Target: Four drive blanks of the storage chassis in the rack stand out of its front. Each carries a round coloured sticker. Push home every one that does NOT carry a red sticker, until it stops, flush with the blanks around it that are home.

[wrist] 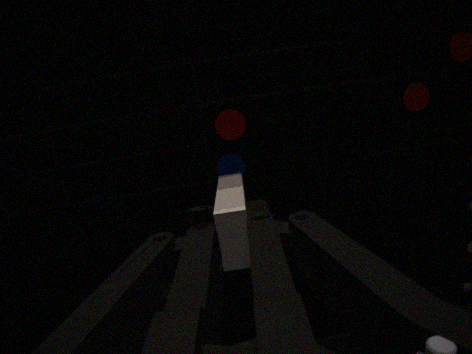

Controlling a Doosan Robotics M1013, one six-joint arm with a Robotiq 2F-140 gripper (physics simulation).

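Frame: origin at the arm's base, x ahead, y down, z left, level; metres.
Where they show: gripper, fingertip midpoint: (233,195).
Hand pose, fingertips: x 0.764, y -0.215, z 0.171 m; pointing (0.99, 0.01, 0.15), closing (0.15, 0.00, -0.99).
Things, the pixels of their top centre, and the offset from my fingertips.
- blue sticker, top centre: (228,153) dx +0.001, dy -0.029, dz -0.001 m
- second red sticker, top centre: (415,82) dx +0.022, dy -0.057, dz -0.127 m
- third red sticker, top centre: (462,31) dx +0.030, dy -0.086, dz -0.161 m
My gripper (233,195) is shut, with its pale fingertips together at the centre of the wrist view and nothing seen between them. A blue sticker (231,164) shows right at the far end of the fingertips, which hide its lower edge. The blank under it is too dark to make out, and I cannot tell whether the tips touch it. A red sticker (230,124) shows just above the blue one. A second red sticker (416,97) is at the right, and a third red sticker (461,46) is at the upper right. How far each blank stands out is too dark to tell.
The chassis front around the stickers is nearly black, with faint slanting seam lines. A small pale rounded part (441,345) shows at the lower right corner. A few small light spots sit at the right edge.
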